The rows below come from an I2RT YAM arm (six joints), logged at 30 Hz.
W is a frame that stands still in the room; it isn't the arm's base.
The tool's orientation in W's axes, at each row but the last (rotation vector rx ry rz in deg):
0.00 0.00 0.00
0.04 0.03 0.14
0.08 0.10 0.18
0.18 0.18 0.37
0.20 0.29 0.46
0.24 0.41 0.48
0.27 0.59 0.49
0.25 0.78 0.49
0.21 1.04 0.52
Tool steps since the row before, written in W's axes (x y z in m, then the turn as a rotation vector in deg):
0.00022 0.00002 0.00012 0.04 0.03 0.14
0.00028 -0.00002 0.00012 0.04 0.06 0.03
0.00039 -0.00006 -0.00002 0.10 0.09 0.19
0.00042 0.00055 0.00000 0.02 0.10 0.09
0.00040 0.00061 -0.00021 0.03 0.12 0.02
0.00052 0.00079 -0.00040 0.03 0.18 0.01
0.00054 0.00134 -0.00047 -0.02 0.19 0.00
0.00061 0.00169 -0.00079 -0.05 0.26 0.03
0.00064 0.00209 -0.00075 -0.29 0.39 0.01
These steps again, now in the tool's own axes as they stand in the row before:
0.00022 0.00002 0.00012 0.04 0.03 0.14
0.00028 -0.00002 0.00012 0.04 0.06 0.03
0.00039 -0.00006 -0.00002 0.10 0.09 0.19
0.00042 0.00055 0.00000 0.02 0.10 0.09
0.00041 0.00061 -0.00021 0.03 0.12 0.02
0.00053 0.00078 -0.00040 0.03 0.18 0.01
0.00056 0.00133 -0.00047 -0.02 0.19 0.00
0.00064 0.00168 -0.00079 -0.05 0.26 0.03
0.00067 0.00208 -0.00075 -0.29 0.39 0.00

